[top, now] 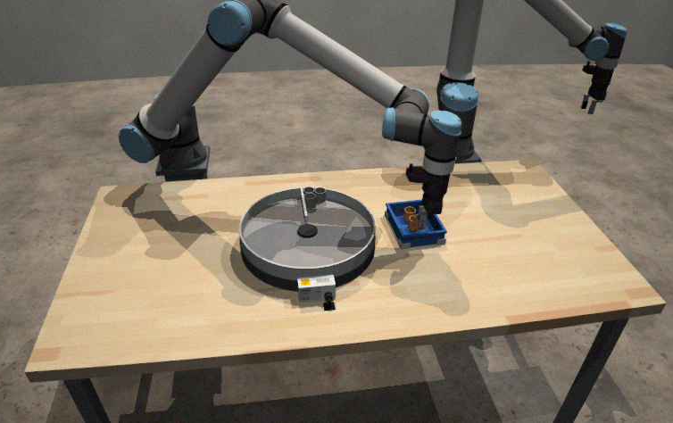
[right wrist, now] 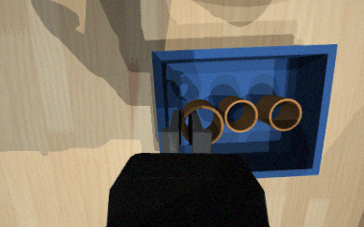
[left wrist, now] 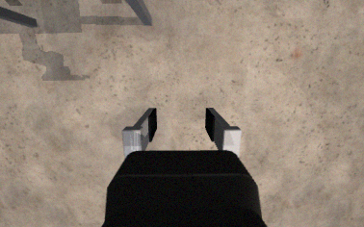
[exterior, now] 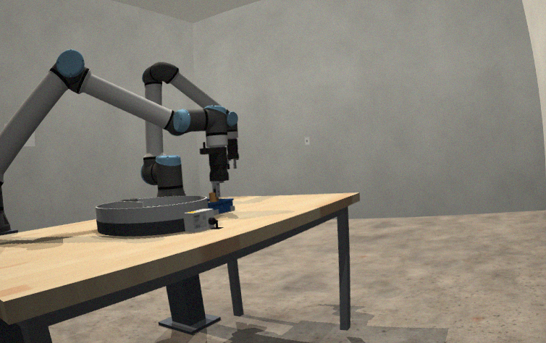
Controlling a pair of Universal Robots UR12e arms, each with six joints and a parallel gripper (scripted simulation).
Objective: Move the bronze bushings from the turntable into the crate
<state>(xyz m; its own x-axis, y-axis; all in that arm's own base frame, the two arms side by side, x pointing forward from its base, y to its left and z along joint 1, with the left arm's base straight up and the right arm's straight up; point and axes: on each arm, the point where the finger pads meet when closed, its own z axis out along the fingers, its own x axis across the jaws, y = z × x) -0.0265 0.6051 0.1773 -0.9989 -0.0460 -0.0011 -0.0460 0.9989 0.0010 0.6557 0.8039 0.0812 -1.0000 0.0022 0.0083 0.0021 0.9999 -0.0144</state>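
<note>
Right now my right hand is 6 cm past the blue crate and 6 cm above it.
</note>
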